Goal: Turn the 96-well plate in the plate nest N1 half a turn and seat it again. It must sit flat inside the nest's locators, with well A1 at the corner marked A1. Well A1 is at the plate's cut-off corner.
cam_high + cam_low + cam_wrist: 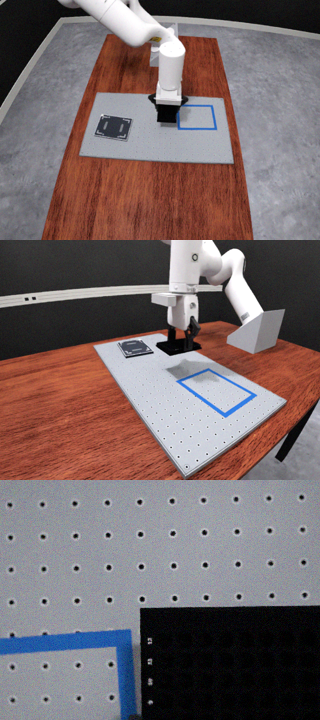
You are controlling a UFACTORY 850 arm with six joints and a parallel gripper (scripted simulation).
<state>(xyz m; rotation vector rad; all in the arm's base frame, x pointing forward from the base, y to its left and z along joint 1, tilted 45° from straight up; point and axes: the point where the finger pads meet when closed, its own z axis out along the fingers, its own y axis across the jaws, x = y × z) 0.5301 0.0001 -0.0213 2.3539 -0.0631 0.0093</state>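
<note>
Now: the dark plate nest N1 250 mm to the right of my hand, 100 mm below it and 40 mm ahead of it. From my hand the other things lie so: black 96-well plate 10 mm below.
</note>
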